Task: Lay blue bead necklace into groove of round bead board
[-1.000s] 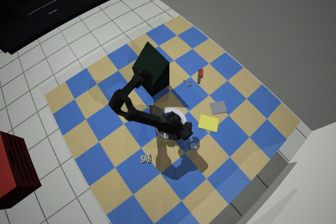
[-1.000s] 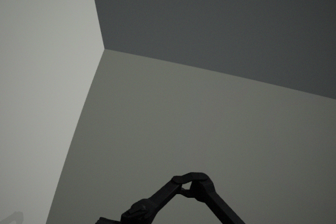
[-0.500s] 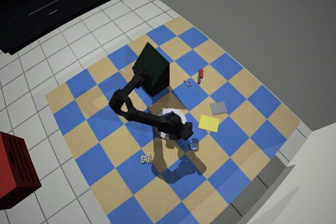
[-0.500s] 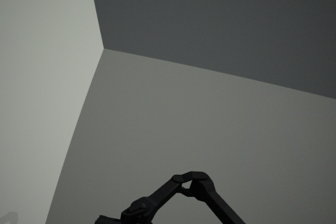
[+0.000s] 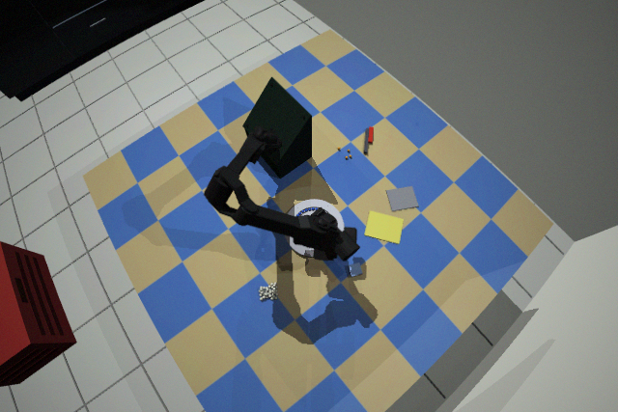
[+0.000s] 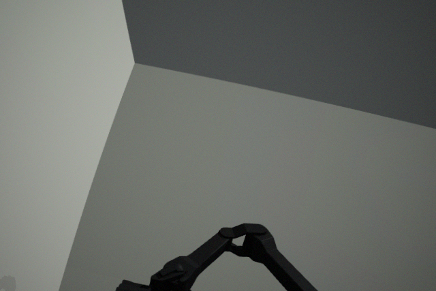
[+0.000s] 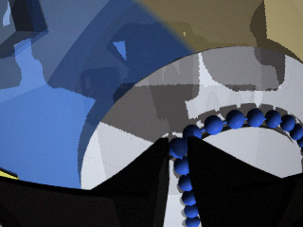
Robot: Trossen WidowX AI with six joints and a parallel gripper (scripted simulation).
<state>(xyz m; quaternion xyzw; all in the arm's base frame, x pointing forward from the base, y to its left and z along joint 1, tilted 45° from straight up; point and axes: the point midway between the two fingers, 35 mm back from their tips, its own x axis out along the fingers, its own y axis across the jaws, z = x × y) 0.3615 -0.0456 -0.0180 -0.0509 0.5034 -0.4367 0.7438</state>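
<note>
Now: gripper tip 60 mm past the round white bead board and 10 mm above it. Also, from my gripper tip: small blue cube: 130 mm ahead, 40 mm to the left, 10 mm below; grey square: 10 mm ahead, 320 mm to the left, 20 mm below; yellow pad: 60 mm ahead, 200 mm to the left, 20 mm below.
</note>
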